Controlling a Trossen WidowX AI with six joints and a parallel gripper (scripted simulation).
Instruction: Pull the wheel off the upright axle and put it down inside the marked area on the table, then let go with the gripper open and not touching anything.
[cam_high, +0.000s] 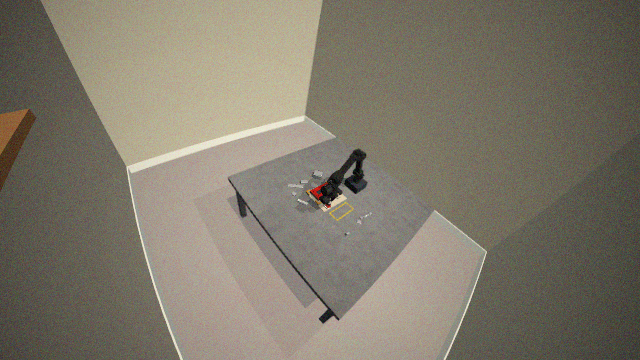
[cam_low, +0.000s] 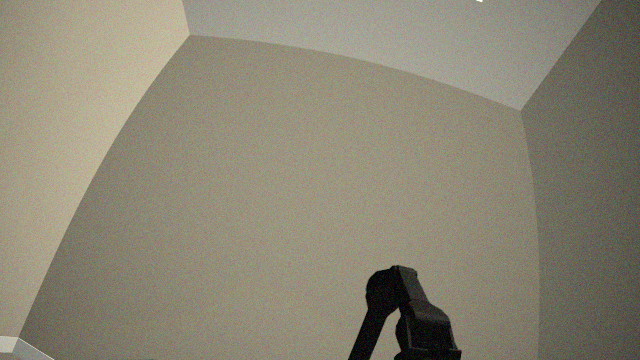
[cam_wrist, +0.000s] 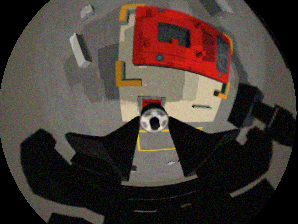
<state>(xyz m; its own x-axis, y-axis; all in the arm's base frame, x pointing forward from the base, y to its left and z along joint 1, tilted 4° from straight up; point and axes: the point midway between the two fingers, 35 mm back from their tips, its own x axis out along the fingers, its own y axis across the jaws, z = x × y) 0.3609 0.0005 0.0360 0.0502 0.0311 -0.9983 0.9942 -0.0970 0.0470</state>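
Now: gripper tip right at the grey wheel.
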